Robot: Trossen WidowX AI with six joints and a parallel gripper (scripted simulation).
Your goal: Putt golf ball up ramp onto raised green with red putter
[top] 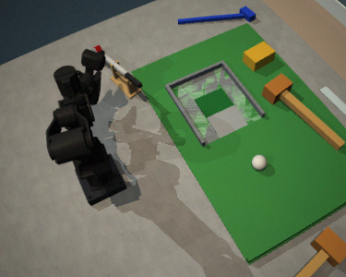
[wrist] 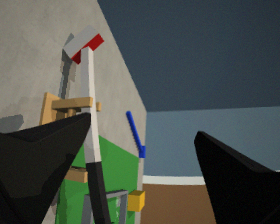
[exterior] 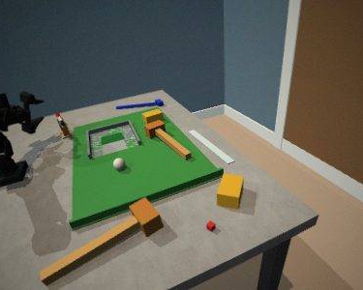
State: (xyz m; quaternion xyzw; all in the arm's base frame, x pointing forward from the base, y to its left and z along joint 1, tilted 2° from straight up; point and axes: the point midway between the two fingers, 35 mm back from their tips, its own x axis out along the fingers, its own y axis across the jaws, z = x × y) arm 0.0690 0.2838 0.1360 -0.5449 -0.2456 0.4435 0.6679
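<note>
My gripper tip is 5 cm short of the tan wooden stand, 1 cm to the right of it and 12 cm above it. From my gripper tip the other things lie so: green mat 39 cm ahead, 25 cm to the right, 15 cm below; white golf ball 35 cm ahead, 41 cm to the right, 13 cm below; blue hammer 46 cm ahead, 21 cm to the left, 14 cm below.
</note>
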